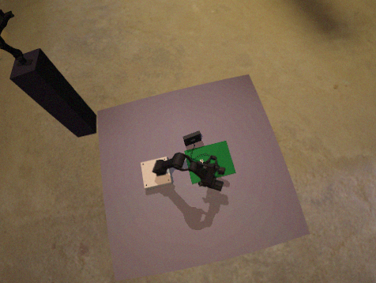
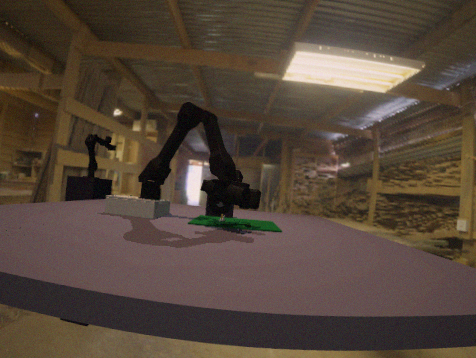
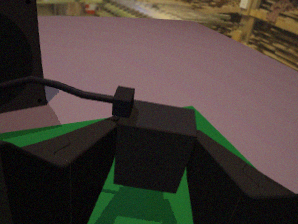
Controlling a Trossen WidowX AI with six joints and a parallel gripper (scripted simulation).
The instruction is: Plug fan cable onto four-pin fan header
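Now: the green board 3 cm behind my gripper tip and 10 cm below it. Also, from my gripper tip: black fan plug 1 cm below; four-pin fan header 8 cm behind, 1 cm to the left, 8 cm below; fan 11 cm behind, 16 cm to the left, 2 cm below.
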